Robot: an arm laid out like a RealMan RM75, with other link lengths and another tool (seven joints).
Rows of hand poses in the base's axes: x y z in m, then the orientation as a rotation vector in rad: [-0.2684 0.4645 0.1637 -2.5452 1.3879 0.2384]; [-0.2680 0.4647 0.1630 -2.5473 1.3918 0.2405]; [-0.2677 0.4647 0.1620 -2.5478 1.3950 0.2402]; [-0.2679 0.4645 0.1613 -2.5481 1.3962 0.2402]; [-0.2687 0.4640 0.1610 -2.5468 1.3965 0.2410]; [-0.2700 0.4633 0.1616 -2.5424 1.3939 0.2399]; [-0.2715 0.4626 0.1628 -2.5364 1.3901 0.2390]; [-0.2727 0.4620 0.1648 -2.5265 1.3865 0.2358]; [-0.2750 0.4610 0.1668 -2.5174 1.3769 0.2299]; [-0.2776 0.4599 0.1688 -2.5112 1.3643 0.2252]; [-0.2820 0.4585 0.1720 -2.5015 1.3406 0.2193]
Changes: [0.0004 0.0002 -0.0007 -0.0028 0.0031 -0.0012]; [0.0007 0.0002 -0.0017 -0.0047 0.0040 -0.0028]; [0.0005 0.0000 -0.0024 -0.0055 0.0045 -0.0033]; [-0.0003 -0.0005 -0.0027 -0.0044 0.0046 -0.0039]; [-0.0016 -0.0012 -0.0021 -0.0001 0.0018 -0.0043]; [-0.0031 -0.0019 -0.0009 0.0061 -0.0019 -0.0046]; [-0.0043 -0.0025 0.0011 0.0146 -0.0082 -0.0068]; [-0.0066 -0.0035 0.0031 0.0244 -0.0177 -0.0055]; [-0.0092 -0.0046 0.0051 0.0336 -0.0264 -0.0012]; [-0.0136 -0.0060 0.0083 0.0500 -0.0402 0.0079]
